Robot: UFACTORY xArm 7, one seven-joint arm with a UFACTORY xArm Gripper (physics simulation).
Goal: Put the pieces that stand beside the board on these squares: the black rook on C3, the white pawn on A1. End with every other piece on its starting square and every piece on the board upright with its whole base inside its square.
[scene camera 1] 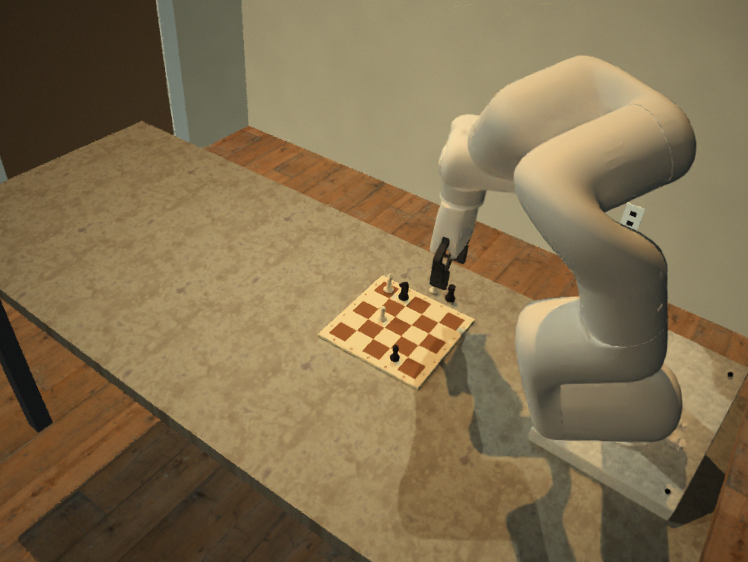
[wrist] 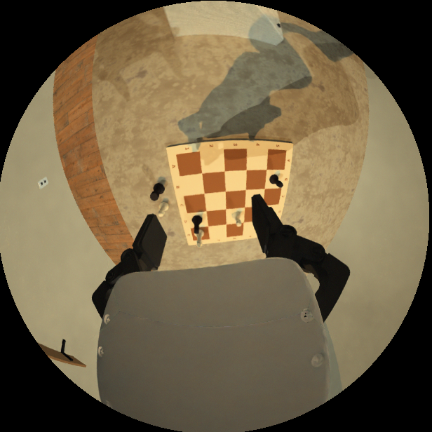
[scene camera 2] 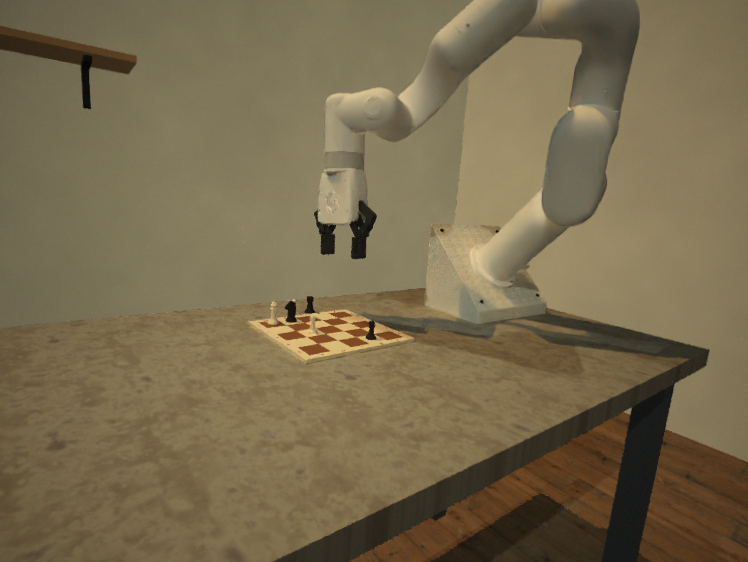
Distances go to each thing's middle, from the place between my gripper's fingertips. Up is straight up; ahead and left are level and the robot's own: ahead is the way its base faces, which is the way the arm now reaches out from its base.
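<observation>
The board (scene camera 1: 425, 330) has my hand 130 mm above it, and that same hand is also 50 mm short of the board and 60 mm to the right of it.
</observation>
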